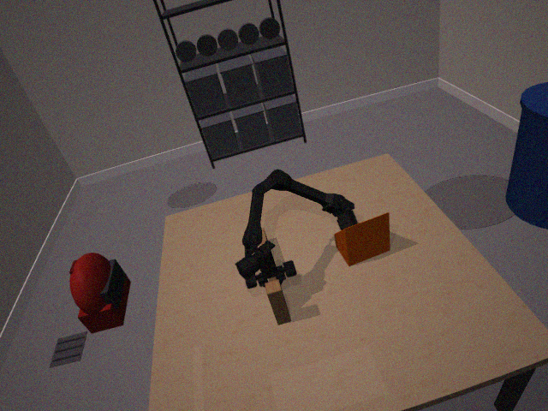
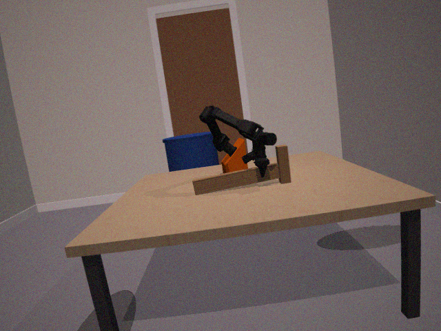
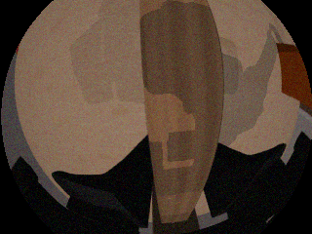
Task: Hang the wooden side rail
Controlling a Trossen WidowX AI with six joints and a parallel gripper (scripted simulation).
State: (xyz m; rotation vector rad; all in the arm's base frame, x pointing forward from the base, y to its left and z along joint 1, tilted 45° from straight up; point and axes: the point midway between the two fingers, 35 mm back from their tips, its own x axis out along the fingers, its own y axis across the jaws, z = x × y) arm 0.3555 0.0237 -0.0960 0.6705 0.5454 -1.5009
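Right now my gripper tip is 110 mm to the right of the headboard post, 40 mm below it and 10 mm short of it.
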